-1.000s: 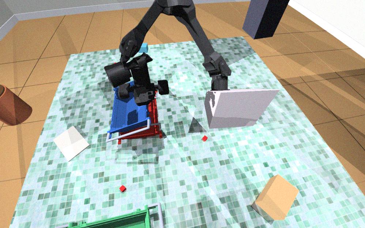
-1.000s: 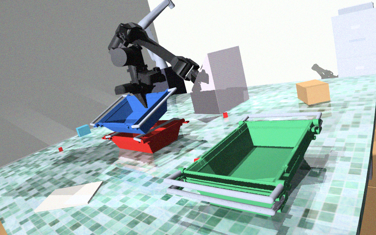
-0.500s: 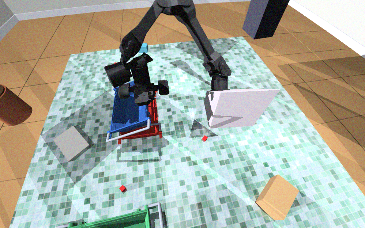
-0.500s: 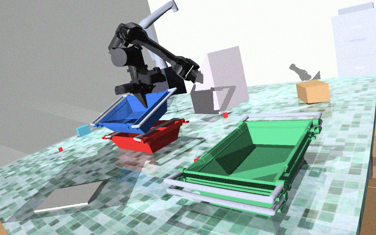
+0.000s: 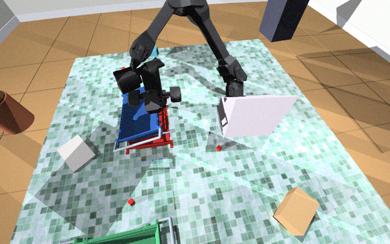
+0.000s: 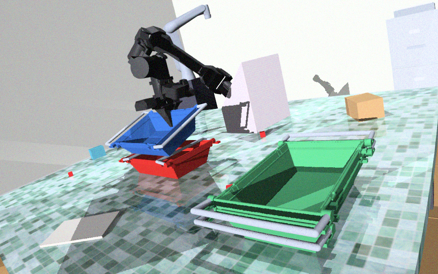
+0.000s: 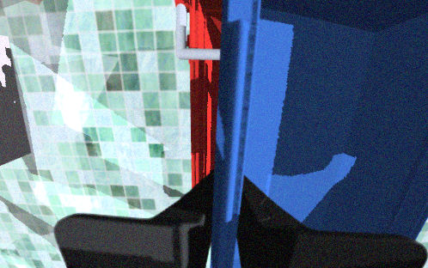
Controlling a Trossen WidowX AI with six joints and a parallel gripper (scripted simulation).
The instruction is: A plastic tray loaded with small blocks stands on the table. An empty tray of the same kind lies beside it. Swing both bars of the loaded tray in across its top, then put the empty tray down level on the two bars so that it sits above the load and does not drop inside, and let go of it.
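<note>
The blue tray lies 7 cm ahead of my gripper tip, 1 cm to the right of it and 1 cm above it. Round my gripper tip: tan box: 48 cm to the left, 36 cm behind, 9 cm below; then flat white plate: 38 cm ahead, 11 cm below, 3 cm to the left; then cyan cube: 58 cm to the right, 9 cm below, 5 cm behind.
</note>
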